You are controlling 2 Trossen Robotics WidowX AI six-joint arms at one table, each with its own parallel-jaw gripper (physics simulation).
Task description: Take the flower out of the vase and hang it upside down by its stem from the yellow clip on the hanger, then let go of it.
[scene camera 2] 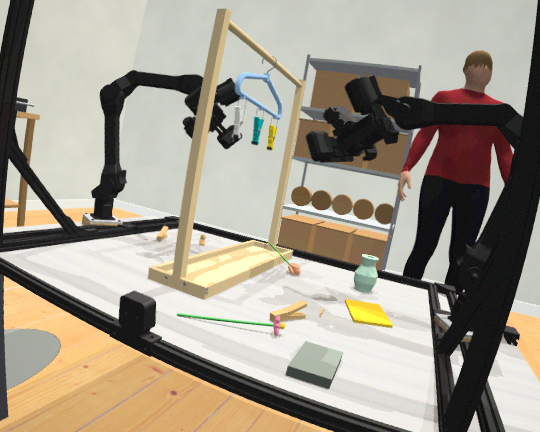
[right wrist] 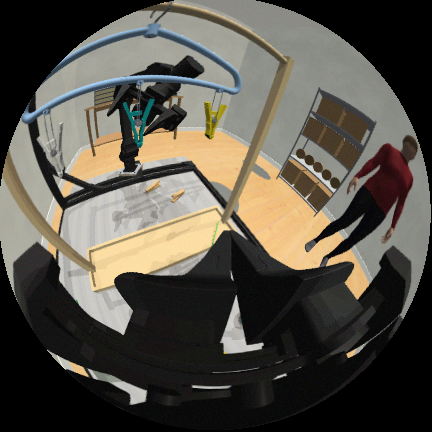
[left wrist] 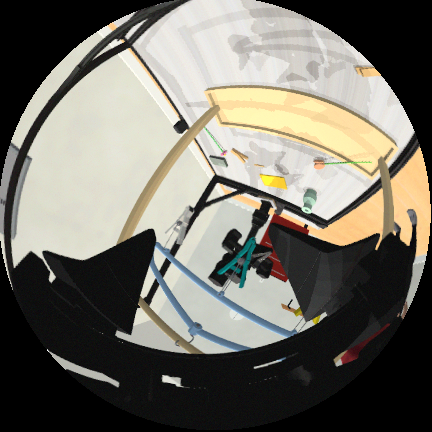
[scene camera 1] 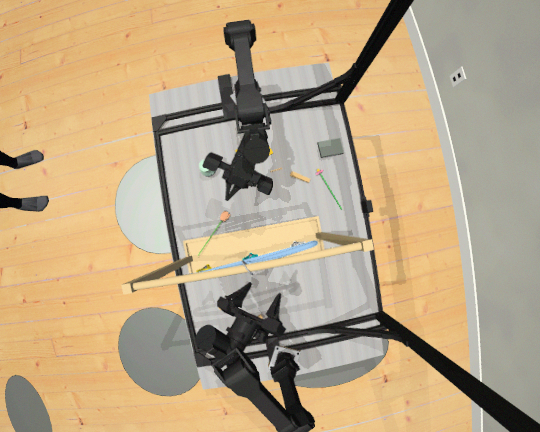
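Where they show: left gripper, fingertip midpoint: (scene camera 2: 220, 131) (right wrist: 124, 123) (left wrist: 212, 231) (scene camera 1: 265, 288); right gripper, fingertip midpoint: (scene camera 2: 320, 160) (right wrist: 227, 235) (left wrist: 271, 249) (scene camera 1: 226, 200); left arm's base, link origin: (scene camera 2: 102, 217) (right wrist: 130, 168) (scene camera 1: 284, 360); right arm's base, link origin: (left wrist: 266, 203).
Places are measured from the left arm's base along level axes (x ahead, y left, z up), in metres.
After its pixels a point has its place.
An orange flower (scene camera 1: 225, 216) {x 0.466, y 0.361, z -0.005 m} (scene camera 2: 294, 269) {x 0.476, y 0.357, z -0.016 m} (left wrist: 319, 164) {x 0.456, y 0.361, z -0.006 m} lies on the table, its green stem (right wrist: 215, 233) {x 0.347, y 0.402, z 0.001 m} resting over the wooden tray's edge. A pink flower (scene camera 1: 319, 172) {x 0.717, y 0.077, z -0.003 m} (scene camera 2: 277, 326) {x 0.732, y 0.065, z -0.012 m} (left wrist: 223, 152) {x 0.711, y 0.078, z -0.012 m} lies flat on the table. The green vase (scene camera 1: 206, 169) {x 0.604, y 0.465, z 0.055 m} (scene camera 2: 365, 274) {x 0.629, y 0.449, z 0.015 m} (left wrist: 309, 200) {x 0.596, y 0.462, z 0.024 m} stands upright; no flower shows in it. The yellow clip (scene camera 2: 271, 136) {x 0.333, y 0.323, z 0.313 m} (right wrist: 214, 120) {x 0.334, y 0.334, z 0.312 m} hangs empty from one end of the blue hanger (scene camera 2: 256, 76) {x 0.435, y 0.162, z 0.426 m} (right wrist: 150, 31). My right gripper (scene camera 1: 227, 199) {x 0.513, y 0.335, z 0.267 m} (right wrist: 227, 235) {x 0.513, y 0.335, z 0.267 m} is shut and empty, raised above the table. My left gripper (scene camera 1: 264, 290) {x 0.319, y 0.170, z 0.297 m} (left wrist: 212, 231) {x 0.319, y 0.170, z 0.297 m} is open and empty beside the hanger.
The wooden stand's tray (scene camera 2: 206, 292) {x 0.560, y 0.040, z -0.018 m} and posts (scene camera 2: 200, 150) {x 0.507, y 0.014, z 0.238 m} (right wrist: 260, 140) {x 0.287, y 0.450, z 0.287 m} carry the hanger's bar. White (right wrist: 55, 147) {x 0.450, y 0.128, z 0.316 m} and teal (right wrist: 139, 122) {x 0.396, y 0.234, z 0.313 m} clips hang beside the yellow one. A yellow sheet (scene camera 2: 368, 313) {x 0.736, y 0.323, z -0.026 m}, a grey-green block (scene camera 2: 315, 364) {x 0.838, y 0.042, z -0.018 m} and wooden clothespins (scene camera 2: 288, 311) {x 0.688, y 0.132, z -0.013 m} lie on the table.
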